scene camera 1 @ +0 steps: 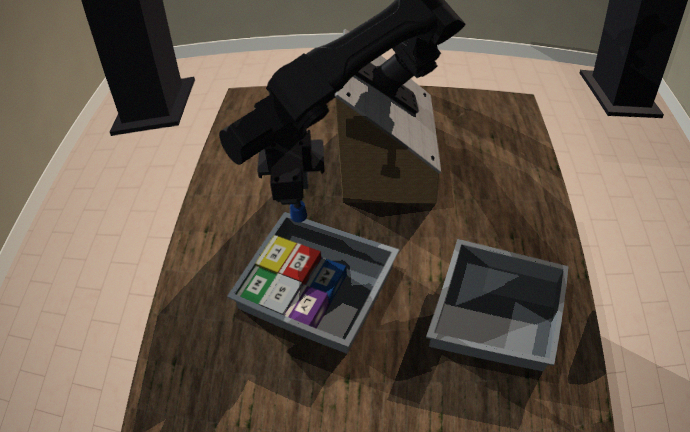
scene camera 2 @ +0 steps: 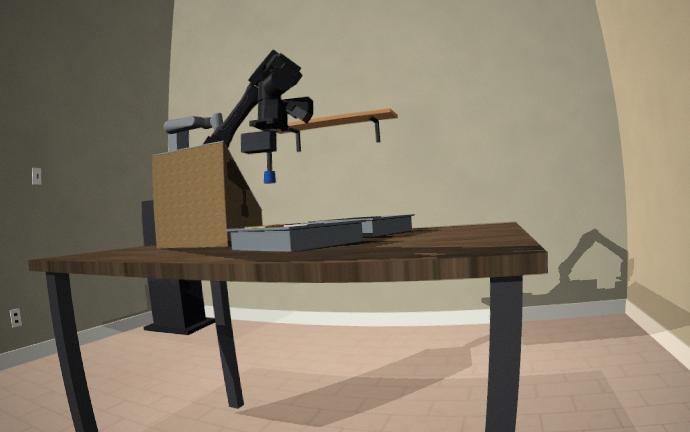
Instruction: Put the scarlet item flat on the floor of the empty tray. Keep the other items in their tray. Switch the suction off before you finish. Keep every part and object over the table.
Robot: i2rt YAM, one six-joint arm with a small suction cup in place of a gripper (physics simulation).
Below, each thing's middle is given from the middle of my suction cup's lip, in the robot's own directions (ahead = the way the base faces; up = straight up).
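Scarlet box (scene camera 1: 302, 261): my suction cup 20 mm short of it, 10 mm to the left of it, 130 mm above it. White box (scene camera 1: 282, 291): 90 mm ahead of my suction cup, 40 mm to the right of it, 130 mm below it. Blue box (scene camera 1: 328, 276): 50 mm ahead of my suction cup, 40 mm to the left of it, 140 mm below it.
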